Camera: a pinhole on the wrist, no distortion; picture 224 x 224 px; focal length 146.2 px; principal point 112.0 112.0 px. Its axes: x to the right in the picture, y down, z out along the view. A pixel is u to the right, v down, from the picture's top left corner.
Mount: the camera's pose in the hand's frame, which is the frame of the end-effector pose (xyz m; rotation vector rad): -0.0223 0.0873 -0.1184 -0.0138 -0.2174 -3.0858
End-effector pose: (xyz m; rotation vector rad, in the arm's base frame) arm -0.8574 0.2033 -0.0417 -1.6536 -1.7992 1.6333
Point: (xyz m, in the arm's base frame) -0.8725 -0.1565 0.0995
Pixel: outside the picture
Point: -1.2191 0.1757 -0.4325
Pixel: 27 131
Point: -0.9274 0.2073 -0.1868
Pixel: 32 146
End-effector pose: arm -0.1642 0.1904 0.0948 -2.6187 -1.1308 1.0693
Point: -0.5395 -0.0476 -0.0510
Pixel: 185 157
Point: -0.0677 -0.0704 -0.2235
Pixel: 80 29
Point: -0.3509 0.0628 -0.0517
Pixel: 143 155
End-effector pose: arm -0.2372 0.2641 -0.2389 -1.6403 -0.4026 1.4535
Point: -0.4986 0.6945 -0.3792
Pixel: 10 180
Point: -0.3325 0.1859 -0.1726
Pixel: 205 186
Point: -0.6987 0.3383 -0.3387
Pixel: 108 110
